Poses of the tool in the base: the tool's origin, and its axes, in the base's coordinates. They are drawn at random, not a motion.
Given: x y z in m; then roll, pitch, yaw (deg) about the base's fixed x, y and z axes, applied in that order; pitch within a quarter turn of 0, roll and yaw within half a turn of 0.
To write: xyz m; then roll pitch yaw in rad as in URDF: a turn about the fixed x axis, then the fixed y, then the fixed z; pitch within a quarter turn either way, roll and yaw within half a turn. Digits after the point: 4 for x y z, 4 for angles.
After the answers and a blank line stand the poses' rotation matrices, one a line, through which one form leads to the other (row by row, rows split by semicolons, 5 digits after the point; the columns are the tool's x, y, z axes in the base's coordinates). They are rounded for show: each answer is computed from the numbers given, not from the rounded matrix.
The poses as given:
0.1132 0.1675 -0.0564 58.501 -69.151 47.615
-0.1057 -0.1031 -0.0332 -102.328 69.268 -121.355
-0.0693 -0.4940 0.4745 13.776 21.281 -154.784
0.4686 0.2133 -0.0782 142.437 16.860 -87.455
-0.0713 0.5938 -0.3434 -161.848 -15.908 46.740
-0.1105 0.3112 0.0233 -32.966 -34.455 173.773
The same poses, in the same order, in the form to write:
0.1132 0.1675 -0.0564 1.0210 -1.2069 0.8310
-0.1057 -0.1031 -0.0332 -1.7860 1.2090 -2.1180
-0.0693 -0.4940 0.4745 0.2404 0.3714 -2.7015
0.4686 0.2133 -0.0782 2.4860 0.2943 -1.5264
-0.0713 0.5938 -0.3434 -2.8248 -0.2776 0.8158
-0.1105 0.3112 0.0233 -0.5754 -0.6014 3.0329

0.23992 -0.92307 0.30065; 0.26288 -0.23635 -0.93543; 0.93452 0.30346 0.18596
-0.18420 0.29310 0.93817; -0.30230 0.89134 -0.33782; -0.93525 -0.34583 -0.07558
-0.84302 0.33559 -0.42036; -0.39698 -0.91550 0.06526; -0.36294 0.22189 0.90501
0.04250 -0.78405 -0.61924; -0.95607 -0.21184 0.20261; -0.29003 0.58343 -0.75861
0.65906 0.75053 -0.04839; 0.70036 -0.58902 0.40318; 0.27409 -0.29961 -0.91384
-0.81971 -0.39704 0.41285; 0.08944 -0.80065 -0.59242; 0.56576 -0.44868 0.69181

